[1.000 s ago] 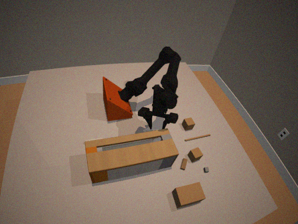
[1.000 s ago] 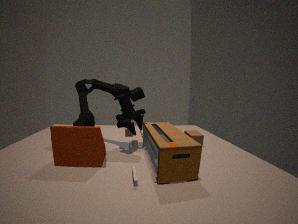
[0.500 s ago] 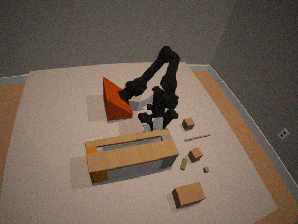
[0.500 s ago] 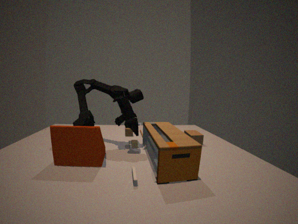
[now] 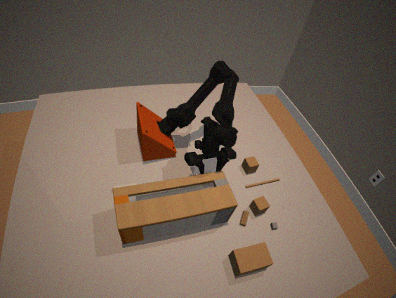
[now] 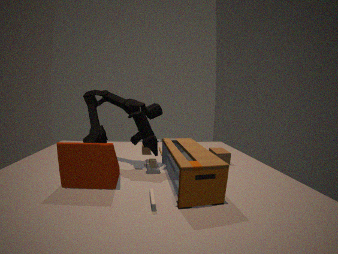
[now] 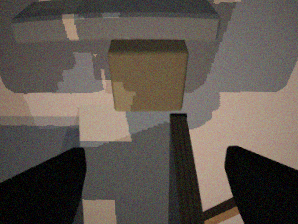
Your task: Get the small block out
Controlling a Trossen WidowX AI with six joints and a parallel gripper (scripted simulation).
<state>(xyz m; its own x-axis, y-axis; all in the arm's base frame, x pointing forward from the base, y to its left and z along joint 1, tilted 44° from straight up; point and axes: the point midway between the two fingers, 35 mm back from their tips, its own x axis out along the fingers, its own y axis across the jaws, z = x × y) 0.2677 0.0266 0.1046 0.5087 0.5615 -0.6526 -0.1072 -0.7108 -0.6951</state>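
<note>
The tan cube is 4 cm below my gripper tip and 2 cm behind it. From my gripper tip the other things lie so: thin stick (24 cm to the left, 8 cm ahead, 6 cm below); then grey cube (27 cm ahead, 16 cm to the left, 5 cm below); then tan block (34 cm ahead, 3 cm below, 1 cm to the right).
</note>
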